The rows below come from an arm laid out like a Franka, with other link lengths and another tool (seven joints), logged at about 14 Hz.
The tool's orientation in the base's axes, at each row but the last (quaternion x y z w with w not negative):
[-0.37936 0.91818 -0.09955 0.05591]
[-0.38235 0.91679 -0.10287 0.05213]
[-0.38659 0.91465 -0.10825 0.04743]
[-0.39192 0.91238 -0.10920 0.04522]
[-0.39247 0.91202 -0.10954 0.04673]
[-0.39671 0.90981 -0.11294 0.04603]
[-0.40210 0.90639 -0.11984 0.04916]
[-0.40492 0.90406 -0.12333 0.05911]
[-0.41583 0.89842 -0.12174 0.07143]
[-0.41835 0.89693 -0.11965 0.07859]
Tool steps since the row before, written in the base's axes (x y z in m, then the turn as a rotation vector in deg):
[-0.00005 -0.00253 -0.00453 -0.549 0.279 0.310]
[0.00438 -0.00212 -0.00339 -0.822 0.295 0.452]
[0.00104 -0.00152 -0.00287 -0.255 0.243 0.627]
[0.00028 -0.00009 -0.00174 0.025 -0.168 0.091]
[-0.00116 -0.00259 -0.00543 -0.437 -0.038 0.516]
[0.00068 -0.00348 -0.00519 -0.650 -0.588 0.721]
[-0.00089 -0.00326 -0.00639 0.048 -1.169 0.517]
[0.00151 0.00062 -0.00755 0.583 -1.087 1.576]
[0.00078 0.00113 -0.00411 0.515 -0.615 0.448]
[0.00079 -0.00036 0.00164 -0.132 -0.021 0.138]
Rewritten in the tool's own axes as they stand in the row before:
[0.00195 -0.00070 0.00476 0.182 0.500 -0.439]
[-0.00151 -0.00370 0.00438 0.360 0.667 -0.627]
[0.00037 -0.00108 0.00321 0.001 0.195 -0.692]
[-0.00013 0.00015 0.00175 0.105 -0.151 -0.057]
[0.00267 0.00037 0.00550 0.328 0.161 -0.570]
[0.00205 -0.00152 0.00574 0.877 -0.100 -0.713]
[0.00297 0.00017 0.00659 0.837 -0.925 -0.283]
[-0.00141 0.00136 0.00747 0.413 -1.543 -1.206]
[-0.00125 0.00128 0.00395 0.126 -0.885 -0.214]
[-0.00029 -0.00126 -0.00133 0.095 0.045 -0.161]

